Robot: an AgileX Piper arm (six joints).
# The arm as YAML. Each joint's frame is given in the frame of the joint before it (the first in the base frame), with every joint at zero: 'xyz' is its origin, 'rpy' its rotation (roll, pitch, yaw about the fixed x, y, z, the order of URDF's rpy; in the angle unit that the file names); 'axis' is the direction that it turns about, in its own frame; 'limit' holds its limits. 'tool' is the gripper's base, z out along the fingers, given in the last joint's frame.
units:
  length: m
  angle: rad
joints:
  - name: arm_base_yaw
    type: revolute
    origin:
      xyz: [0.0, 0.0, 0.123]
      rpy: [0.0, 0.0, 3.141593]
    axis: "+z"
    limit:
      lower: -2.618
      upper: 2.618
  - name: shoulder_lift
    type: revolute
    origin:
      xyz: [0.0, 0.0, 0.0]
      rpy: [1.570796, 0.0, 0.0]
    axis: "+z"
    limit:
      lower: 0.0
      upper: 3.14
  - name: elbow
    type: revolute
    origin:
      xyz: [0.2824, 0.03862, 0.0]
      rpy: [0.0, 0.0, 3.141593]
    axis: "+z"
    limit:
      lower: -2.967
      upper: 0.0
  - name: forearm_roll
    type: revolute
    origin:
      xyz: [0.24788, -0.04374, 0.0]
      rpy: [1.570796, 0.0, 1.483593]
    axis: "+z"
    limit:
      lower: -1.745
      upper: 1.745
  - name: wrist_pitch
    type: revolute
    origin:
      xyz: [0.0, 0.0, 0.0]
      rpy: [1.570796, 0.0, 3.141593]
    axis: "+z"
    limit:
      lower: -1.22
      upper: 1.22
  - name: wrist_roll
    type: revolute
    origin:
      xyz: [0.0, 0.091, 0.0]
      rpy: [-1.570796, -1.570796, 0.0]
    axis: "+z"
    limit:
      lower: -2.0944
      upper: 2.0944
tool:
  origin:
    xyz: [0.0, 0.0, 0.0]
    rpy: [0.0, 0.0, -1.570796]
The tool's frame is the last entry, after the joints.
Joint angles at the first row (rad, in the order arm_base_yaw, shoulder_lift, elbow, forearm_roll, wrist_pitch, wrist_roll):
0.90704 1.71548 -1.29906 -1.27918 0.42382 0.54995
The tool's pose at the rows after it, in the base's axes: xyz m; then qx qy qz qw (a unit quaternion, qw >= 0):
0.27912 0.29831 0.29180 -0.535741 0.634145 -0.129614 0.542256
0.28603 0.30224 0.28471 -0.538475 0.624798 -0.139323 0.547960
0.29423 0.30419 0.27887 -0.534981 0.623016 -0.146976 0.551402
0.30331 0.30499 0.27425 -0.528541 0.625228 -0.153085 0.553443
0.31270 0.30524 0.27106 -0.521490 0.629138 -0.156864 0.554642
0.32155 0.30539 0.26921 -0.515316 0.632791 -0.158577 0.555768
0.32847 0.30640 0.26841 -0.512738 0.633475 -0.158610 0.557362
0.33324 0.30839 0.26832 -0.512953 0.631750 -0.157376 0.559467
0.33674 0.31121 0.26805 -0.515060 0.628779 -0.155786 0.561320
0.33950 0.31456 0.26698 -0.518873 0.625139 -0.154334 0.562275
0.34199 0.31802 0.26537 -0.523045 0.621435 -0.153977 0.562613
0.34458 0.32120 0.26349 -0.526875 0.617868 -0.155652 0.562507
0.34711 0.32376 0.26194 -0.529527 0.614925 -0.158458 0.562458
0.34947 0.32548 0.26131 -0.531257 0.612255 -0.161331 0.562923
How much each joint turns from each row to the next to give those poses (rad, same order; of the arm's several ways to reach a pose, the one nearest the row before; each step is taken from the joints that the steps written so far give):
-0.00055 0.03443 -0.00357 -0.14318 -0.01410 0.09923
-0.00711 0.03200 -0.00827 -0.10289 -0.00345 0.07865
-0.01163 0.02998 -0.01373 -0.06885 0.00332 0.06054
-0.01453 0.02853 -0.01907 -0.04168 0.00457 0.04122
-0.01613 0.02646 -0.02404 -0.01868 0.00081 0.02176
-0.01563 0.02340 -0.02628 -0.00530 -0.00353 0.00852
-0.01153 0.01934 -0.02497 -0.00167 -0.00804 -0.00006
-0.00664 0.01546 -0.02214 -0.00120 -0.00989 -0.00364
-0.00325 0.01454 -0.02045 -0.00070 -0.00991 -0.00599
-0.00119 0.01491 -0.01866 -0.00033 -0.00972 -0.00806
-0.00015 0.01541 -0.01769 -0.00031 -0.00724 -0.00914
0.00001 0.01573 -0.01725 -0.00053 -0.00329 -0.01046
-0.00025 0.01412 -0.01590 -0.00036 -0.00017 -0.00992
-0.00115 0.01076 -0.01393 -0.00028 0.00001 -0.00926

